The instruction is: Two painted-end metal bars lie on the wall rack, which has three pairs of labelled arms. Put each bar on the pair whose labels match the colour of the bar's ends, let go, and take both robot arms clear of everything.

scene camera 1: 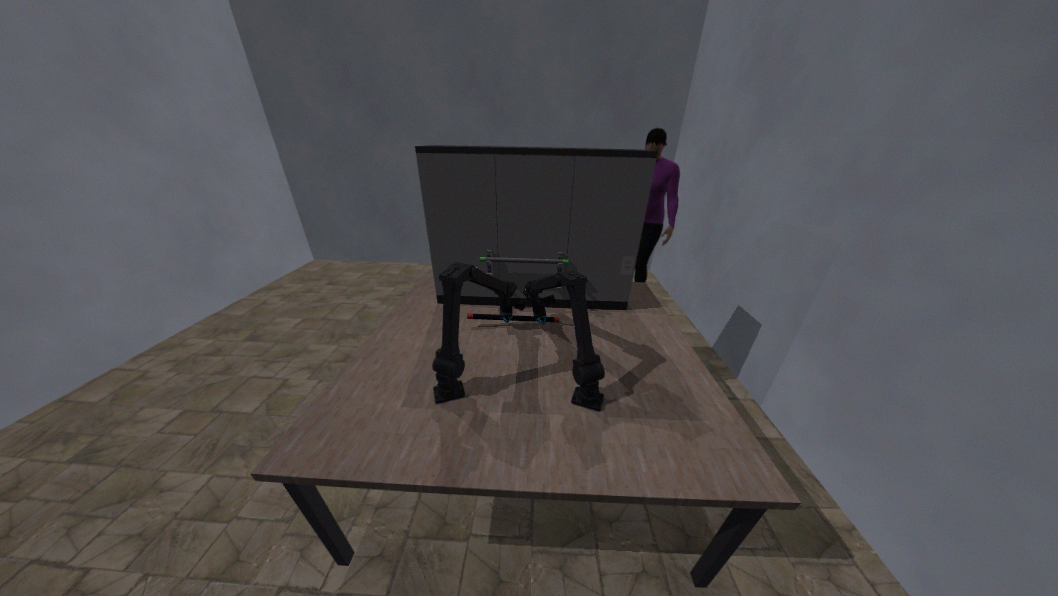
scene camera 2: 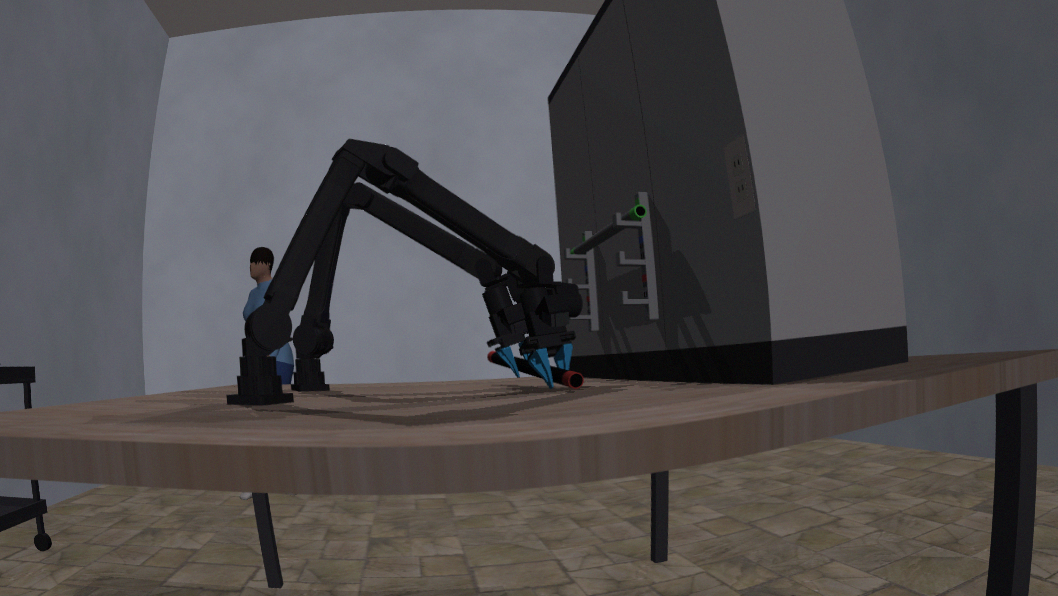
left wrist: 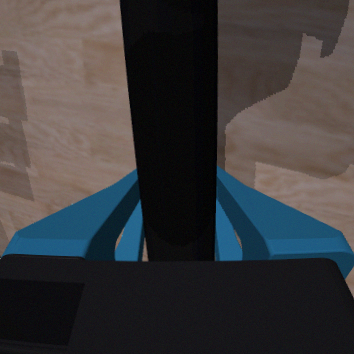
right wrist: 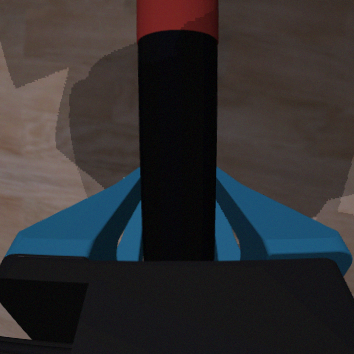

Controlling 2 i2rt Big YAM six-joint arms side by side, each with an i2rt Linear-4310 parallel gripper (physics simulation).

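Places are measured from the left arm's base along level axes (x ahead, y left, z up), in metres.
Pixels of known places: left gripper, fingertip midpoint: (scene camera 1: 507, 320) (scene camera 2: 525, 375) (left wrist: 178, 175); right gripper, fingertip midpoint: (scene camera 1: 543, 322) (scene camera 2: 559, 386) (right wrist: 177, 175); left arm's base, origin of the base link: (scene camera 1: 449, 393) (scene camera 2: 309, 390); right arm's base, origin of the base link: (scene camera 1: 587, 399) (scene camera 2: 260, 403).
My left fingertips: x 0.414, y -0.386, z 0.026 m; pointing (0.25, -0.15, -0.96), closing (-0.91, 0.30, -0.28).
Observation:
For each thing: its top centre in the pictures, then the offset to it from my left fingertips.
- grey bar with green ends, middle of its top: (scene camera 2: 602, 229) (scene camera 1: 524, 258) dz +0.310, dx +0.130, dy -0.146 m
- rack, middle of its top: (scene camera 2: 628, 192) dz +0.344, dx +0.044, dy -0.334 m
- outlet plate, middle of its top: (scene camera 2: 732, 140) (scene camera 1: 629, 256) dz +0.331, dx -0.081, dy -0.710 m
A black bar with red ends (scene camera 1: 487, 316) (scene camera 2: 574, 379) (right wrist: 177, 100) is level, low over the table in front of the wall rack. My left gripper (scene camera 1: 506, 319) (left wrist: 178, 175) is shut on its middle part. My right gripper (scene camera 1: 541, 320) (scene camera 2: 558, 373) (right wrist: 177, 175) is shut on it nearer its right red end. A grey bar with green ends (scene camera 1: 524, 260) (scene camera 2: 610, 230) lies across the top pair of arms of the rack (scene camera 2: 652, 275), beside green labels. Blue labels show at the middle pair and red labels at the lowest pair. Both lower pairs hold no bar in scene camera 2.
The rack is fixed to a dark upright panel (scene camera 1: 533, 207) (scene camera 2: 688, 296) at the back of the wooden table (scene camera 1: 518, 451) (scene camera 2: 370, 466). An outlet plate (scene camera 1: 627, 265) (scene camera 2: 739, 177) is on the panel's right. A person (scene camera 1: 663, 188) (scene camera 2: 259, 296) stands beyond the table.

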